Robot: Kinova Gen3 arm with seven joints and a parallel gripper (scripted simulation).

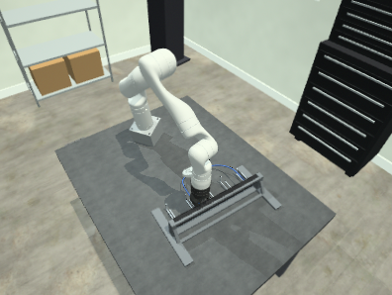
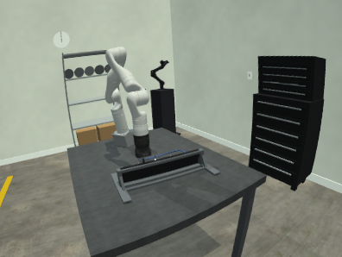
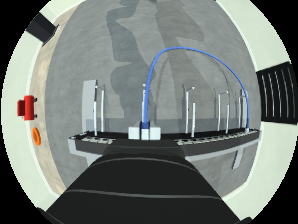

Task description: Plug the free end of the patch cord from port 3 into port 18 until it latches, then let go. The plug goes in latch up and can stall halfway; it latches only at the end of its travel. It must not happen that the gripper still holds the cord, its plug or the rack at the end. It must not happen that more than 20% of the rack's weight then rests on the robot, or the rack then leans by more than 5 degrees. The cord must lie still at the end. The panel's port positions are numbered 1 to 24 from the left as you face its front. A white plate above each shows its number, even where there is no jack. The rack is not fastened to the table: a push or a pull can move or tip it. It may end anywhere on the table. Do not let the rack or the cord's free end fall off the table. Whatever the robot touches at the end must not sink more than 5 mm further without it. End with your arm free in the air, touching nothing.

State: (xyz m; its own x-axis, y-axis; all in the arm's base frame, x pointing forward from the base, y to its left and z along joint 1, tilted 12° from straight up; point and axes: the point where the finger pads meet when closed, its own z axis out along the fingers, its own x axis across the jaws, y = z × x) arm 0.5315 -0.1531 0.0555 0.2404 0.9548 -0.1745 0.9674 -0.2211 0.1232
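My hand is 1 cm short of the plug and 1 cm above it.
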